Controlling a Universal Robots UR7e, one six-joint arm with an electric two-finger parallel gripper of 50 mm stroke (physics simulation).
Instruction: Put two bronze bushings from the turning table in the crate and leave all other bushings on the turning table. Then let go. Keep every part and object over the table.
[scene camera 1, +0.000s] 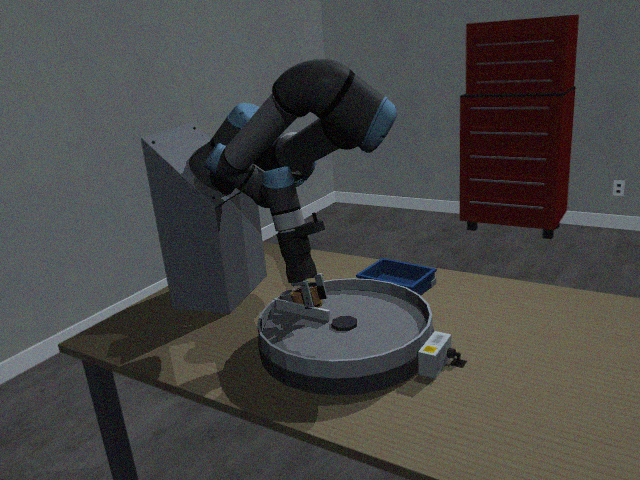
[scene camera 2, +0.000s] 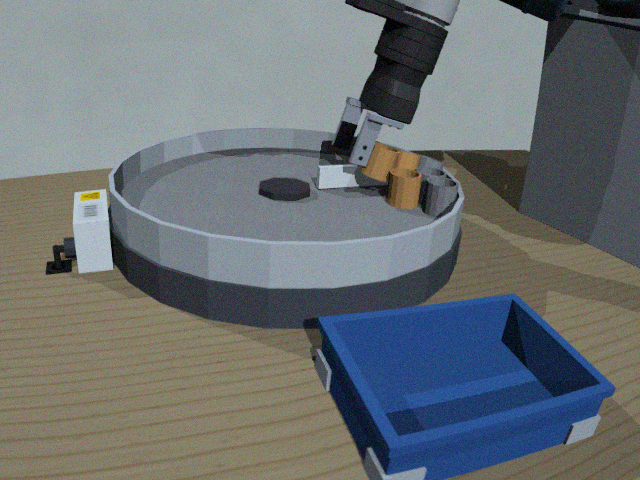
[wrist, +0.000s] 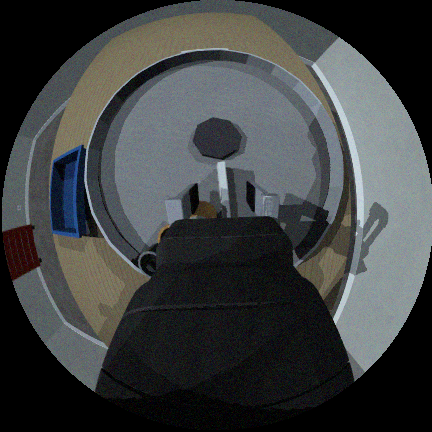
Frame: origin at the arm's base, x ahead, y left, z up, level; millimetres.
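Seen in the pictures: gripper, between the fingertips: (scene camera 1: 317, 302) (scene camera 2: 348, 155) (wrist: 221, 191); arm's base, origin of its link: (scene camera 1: 212, 173).
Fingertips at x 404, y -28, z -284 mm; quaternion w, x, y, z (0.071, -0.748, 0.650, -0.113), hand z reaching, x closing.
Observation:
Offsets run from my fingertips to a thing's top centre. "pt": to the spot under its first point.
My gripper (scene camera 1: 315, 299) (scene camera 2: 351, 151) (wrist: 221, 191) is open, low over the turning table (scene camera 1: 341, 367) (scene camera 2: 310, 263) (wrist: 215, 90), with nothing held. One bronze bushing @(dx -35, dy +20, dz +23 mm) (scene camera 2: 380, 161) (wrist: 206, 209) leans tilted right beside one finger. A second bronze bushing @(dx -58, dy +50, dz -6 mm) (scene camera 2: 404, 189) stands upright near it, and a third bronze bushing @(dx -69, dy +8, dz +13 mm) (scene camera 2: 408, 159) shows partly behind them. Grey bushings @(dx -94, dy +78, dz -6 mm) (scene camera 2: 439, 196) stand against the wall of the turning table; a grey one (wrist: 148, 261) also shows in the wrist view. The blue crate @(dx -11, dy +349, dz -47 mm) (scene camera 1: 426, 283) (scene camera 2: 485, 426) (wrist: 79, 192) stands beside the turning table, and no bushing shows in it.
A pale upright bar @(pt dx -49, dy -17, dz -30 mm) (scene camera 1: 299, 310) (scene camera 2: 333, 177) (wrist: 222, 177) stands on the turning table by the fingers. A dark hub @(dx +78, dy +12, dz -36 mm) (scene camera 1: 344, 323) (scene camera 2: 284, 189) (wrist: 217, 138) is at its centre. A white box @(dx +307, dy +57, dz -39 mm) (scene camera 1: 434, 356) (scene camera 2: 93, 235) is at its outer side. The table wall rises around the bushings.

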